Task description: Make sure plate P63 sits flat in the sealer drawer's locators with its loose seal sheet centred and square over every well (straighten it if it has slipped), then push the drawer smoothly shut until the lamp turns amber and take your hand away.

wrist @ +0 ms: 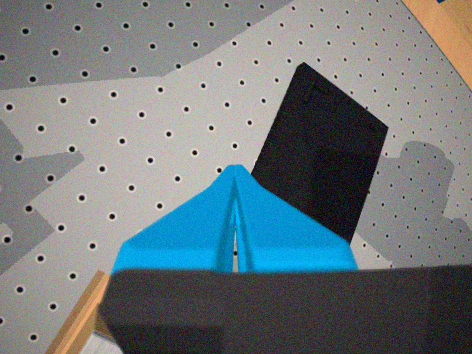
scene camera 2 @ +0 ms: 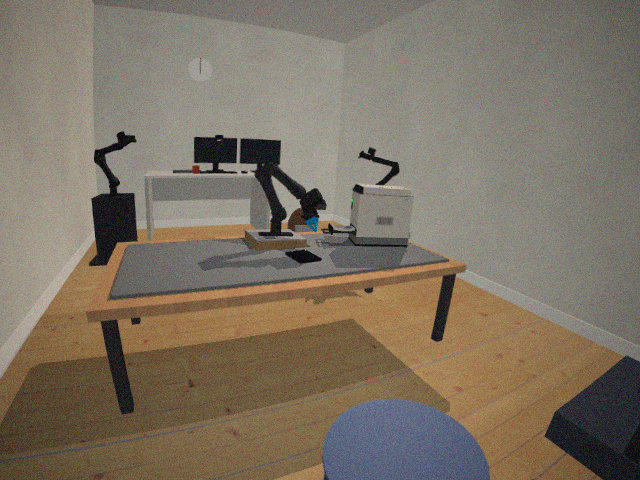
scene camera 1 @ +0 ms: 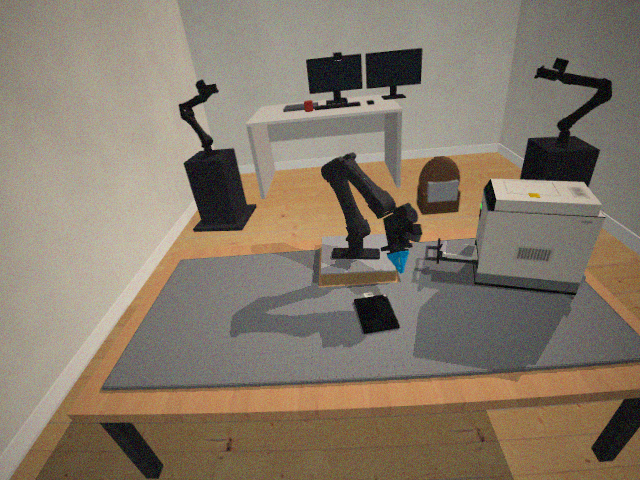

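Pixels of known places: gripper, fingertip midpoint: [wrist: 235,177] [scene camera 2: 315,231] [scene camera 1: 401,273]; arm's base, origin of the base link: [scene camera 2: 275,234] [scene camera 1: 355,254].
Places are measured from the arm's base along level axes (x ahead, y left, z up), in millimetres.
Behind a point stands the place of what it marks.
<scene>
The white sealer [scene camera 1: 537,242] {x 186, y 618, z 164 mm} [scene camera 2: 382,214] {x 181, y 599, z 156 mm} stands at the right of the mat. Its lamp [scene camera 1: 481,206] {x 5, y 479, z 212 mm} [scene camera 2: 352,200] {x 4, y 479, z 209 mm} shows green. The drawer sticks out to the left, with a dark upright front [scene camera 1: 439,251] {x 77, y 326, z 61 mm} [scene camera 2: 331,228] {x 85, y 318, z 52 mm}. Pale material shows on the drawer; plate P63 and its seal sheet are too small to tell apart, and their seating and squareness cannot be judged. The drawer does not show in the wrist view. My gripper [scene camera 1: 401,271] {x 224, y 170, z 71 mm} [scene camera 2: 313,229] {x 224, y 170, z 71 mm} [wrist: 235,177] {x 224, y 170, z 71 mm}, with blue fingertips, is shut and empty, pointing down above the mat, left of the drawer front and apart from it.
A flat black slab [scene camera 1: 376,313] {x 321, y 80, z -29 mm} [scene camera 2: 303,255] {x 319, y 77, z -29 mm} [wrist: 320,155] {x 321, y 89, z -29 mm} lies on the grey mat [scene camera 1: 206,356] {x 520, y -473, z -41 mm} [scene camera 2: 155,279] {x 511, y -622, z -41 mm} [wrist: 125,170] {x 203, y 208, z -41 mm}, in front of the arm's wooden-edged base [scene camera 1: 356,277] {x 127, y 5, z -23 mm} [scene camera 2: 273,243] {x 132, y -40, z -14 mm}. A brown chair-like object [scene camera 1: 438,170] stands behind the table.
</scene>
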